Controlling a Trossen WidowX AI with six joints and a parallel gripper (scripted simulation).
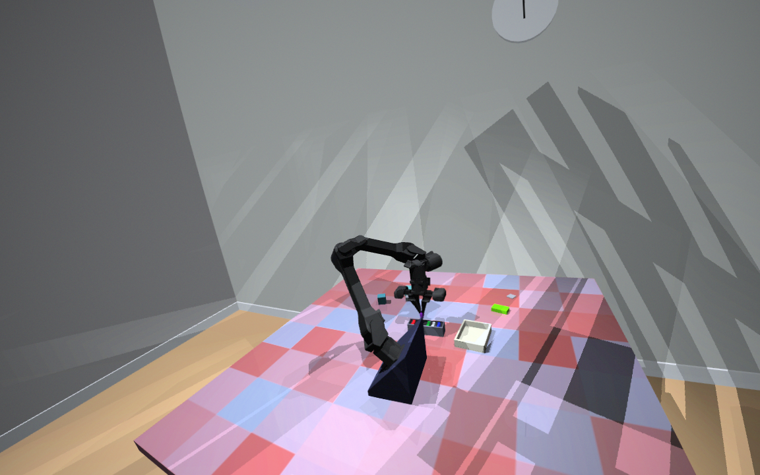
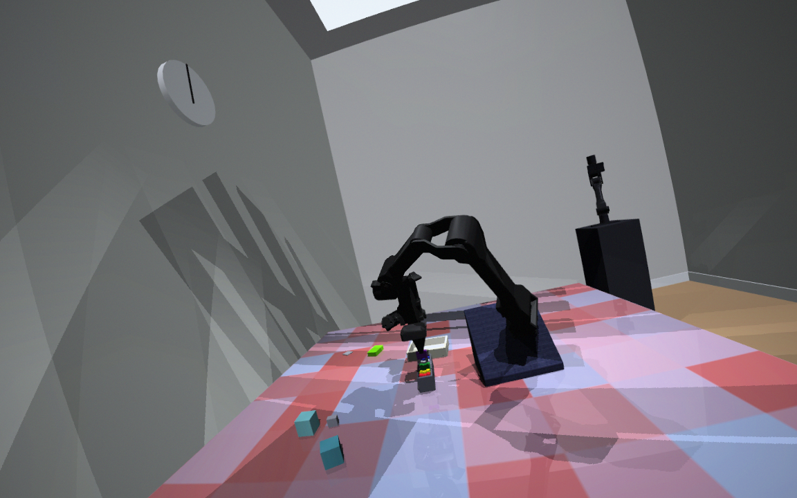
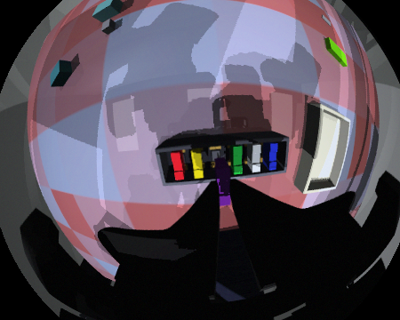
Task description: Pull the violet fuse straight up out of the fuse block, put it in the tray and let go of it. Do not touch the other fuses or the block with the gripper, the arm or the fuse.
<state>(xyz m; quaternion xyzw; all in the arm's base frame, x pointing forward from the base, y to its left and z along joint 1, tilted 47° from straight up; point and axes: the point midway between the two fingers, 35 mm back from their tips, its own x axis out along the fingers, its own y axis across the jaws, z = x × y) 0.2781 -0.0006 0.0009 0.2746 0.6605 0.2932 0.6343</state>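
My gripper tip is now 1 cm past the white tray, 19 cm to the left of it and 8 cm above it. The rest, counted from my gripper tip: violet fuse: 1 cm below.
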